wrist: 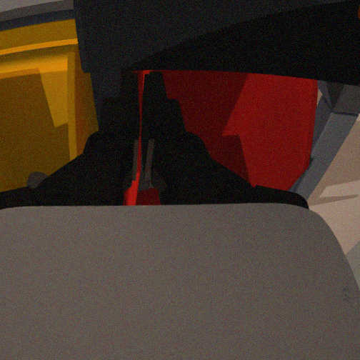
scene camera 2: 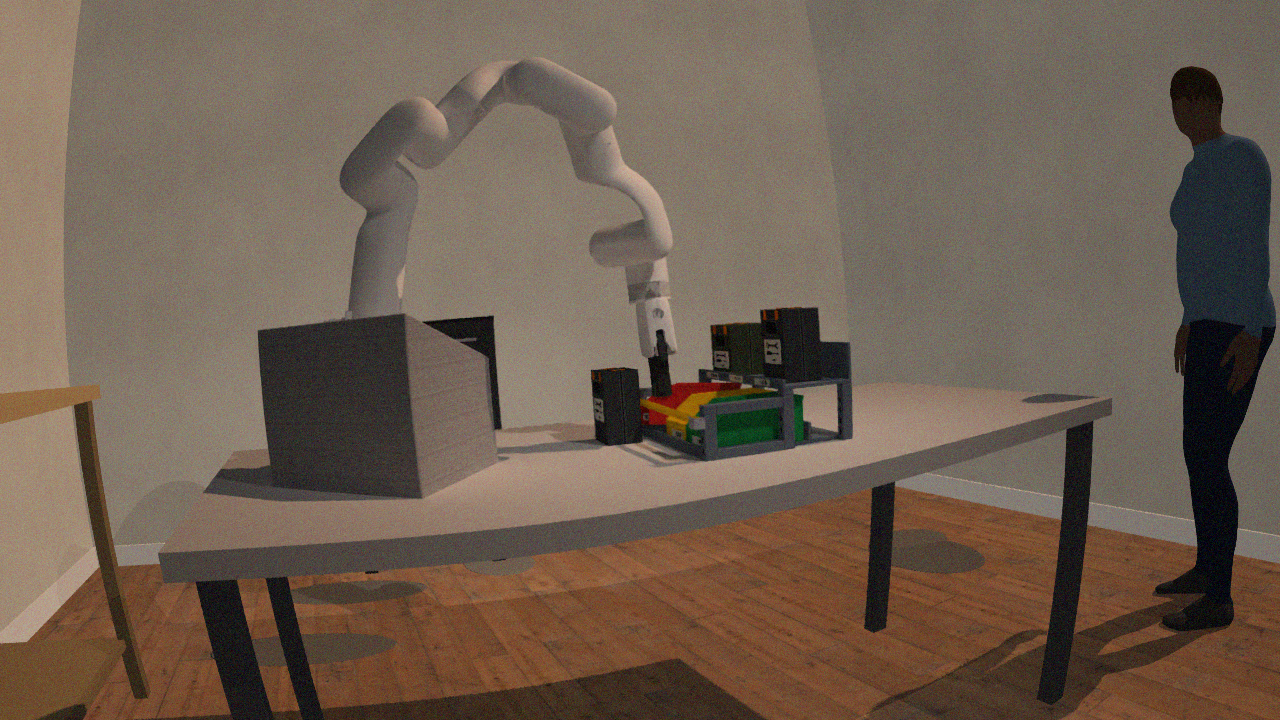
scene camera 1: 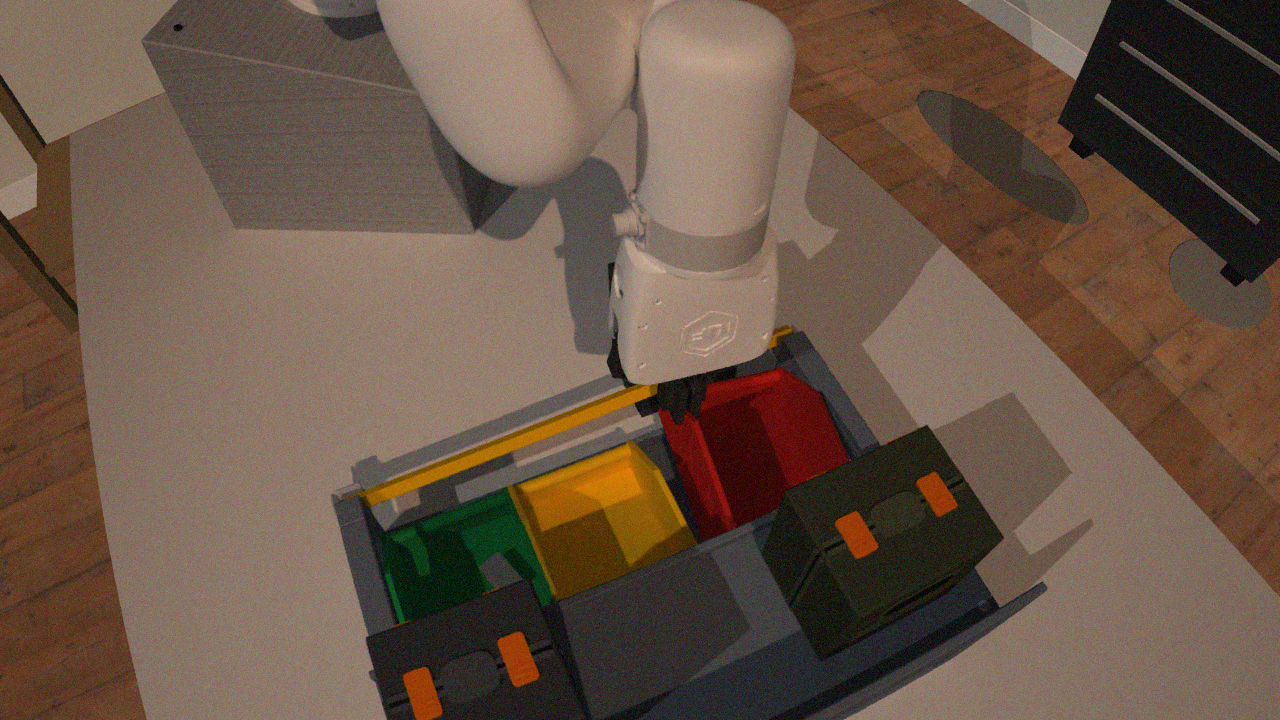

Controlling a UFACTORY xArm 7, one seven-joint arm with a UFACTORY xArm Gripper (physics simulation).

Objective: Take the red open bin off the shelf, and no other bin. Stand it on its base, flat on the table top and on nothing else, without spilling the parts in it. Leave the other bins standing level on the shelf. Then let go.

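Frame: origin at the arm's base, x right, y back, z down, level; centimetres.
Seen in the pictures: gripper, between the fingertips: [scene camera 2: 662, 396] [scene camera 1: 679, 407]; arm's base, origin of its link: [scene camera 2: 372, 343].
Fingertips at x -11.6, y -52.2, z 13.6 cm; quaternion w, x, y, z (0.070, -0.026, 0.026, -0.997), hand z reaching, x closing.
Offsets run from my fingertips to a thing's top centre. Level surfaces: height alone.
The red open bin {dx -3.6, dy -6.6, dz -2.2 cm} [scene camera 1: 769, 447] [scene camera 2: 684, 392] [wrist: 280, 135] is in the right bay of the grey shelf [scene camera 1: 362, 555] [scene camera 2: 788, 425]. Its near edge is closer to the shelf's yellow rail than the yellow bin's is. My gripper [scene camera 1: 683, 404] [scene camera 2: 660, 392] [wrist: 138, 97] points down and is shut on the bin's left side wall; a thin strip of red shows between the fingers in the wrist view. The bin's base and the parts in it are hidden, so I cannot tell if it is lifted. The yellow bin {dx +9.1, dy -7.4, dz -0.3 cm} [scene camera 1: 599, 519] [wrist: 35, 115] and green bin {dx +19.2, dy -7.1, dz -0.3 cm} [scene camera 1: 456, 555] [scene camera 2: 747, 420] are in their bays.
An olive case {dx -3.4, dy -17.6, dz -11.9 cm} [scene camera 1: 881, 541] [scene camera 2: 735, 349] and a dark case {dx +19.6, dy -16.3, dz -14.6 cm} [scene camera 1: 474, 658] [scene camera 2: 790, 344] stand on the shelf's upper deck. Another dark case {dx -3.7, dy +7.6, dz -5.4 cm} [scene camera 2: 615, 405] stands on the table {dz +7.8 cm} [scene camera 1: 268, 358] [scene camera 2: 554, 488] near the rail. A grey block [scene camera 1: 331, 147] [scene camera 2: 358, 411] stands by the arm's base.
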